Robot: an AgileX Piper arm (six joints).
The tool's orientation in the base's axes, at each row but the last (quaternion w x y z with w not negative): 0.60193 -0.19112 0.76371 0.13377; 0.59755 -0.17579 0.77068 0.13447; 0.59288 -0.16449 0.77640 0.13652; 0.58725 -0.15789 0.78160 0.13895; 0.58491 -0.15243 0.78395 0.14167; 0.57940 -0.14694 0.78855 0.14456; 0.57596 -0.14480 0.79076 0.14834; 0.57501 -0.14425 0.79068 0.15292; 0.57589 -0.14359 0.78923 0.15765; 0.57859 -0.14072 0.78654 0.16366; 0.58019 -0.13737 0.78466 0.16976
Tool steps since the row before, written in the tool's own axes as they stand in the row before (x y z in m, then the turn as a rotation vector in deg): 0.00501 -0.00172 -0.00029 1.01 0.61 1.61; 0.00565 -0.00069 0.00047 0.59 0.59 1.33; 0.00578 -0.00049 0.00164 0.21 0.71 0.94; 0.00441 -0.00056 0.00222 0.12 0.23 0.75; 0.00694 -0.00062 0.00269 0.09 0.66 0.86; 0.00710 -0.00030 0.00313 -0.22 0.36 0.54; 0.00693 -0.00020 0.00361 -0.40 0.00 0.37; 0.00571 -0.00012 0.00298 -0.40 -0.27 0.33; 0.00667 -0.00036 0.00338 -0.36 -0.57 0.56; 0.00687 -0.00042 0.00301 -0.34 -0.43 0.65; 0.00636 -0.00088 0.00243 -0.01 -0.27 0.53
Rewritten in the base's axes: -0.00049 -0.00231 -0.00475 0.92 1.11 -1.38; -0.00056 -0.00105 -0.00559 0.78 1.02 -0.91; 0.00024 -0.00032 -0.00602 0.48 1.01 -0.43; 0.00102 0.00001 -0.00486 0.53 0.50 -0.31; 0.00073 0.00000 -0.00743 0.46 0.94 -0.29; 0.00082 0.00052 -0.00770 0.39 0.56 0.08; 0.00117 0.00086 -0.00768 0.44 0.17 0.27; 0.00093 0.00081 -0.00632 0.51 -0.09 0.26; 0.00110 0.00077 -0.00737 0.82 -0.27 0.14; 0.00078 0.00066 -0.00744 0.84 -0.11 0.10; 0.00062 0.00012 -0.00684 0.57 -0.02 -0.16
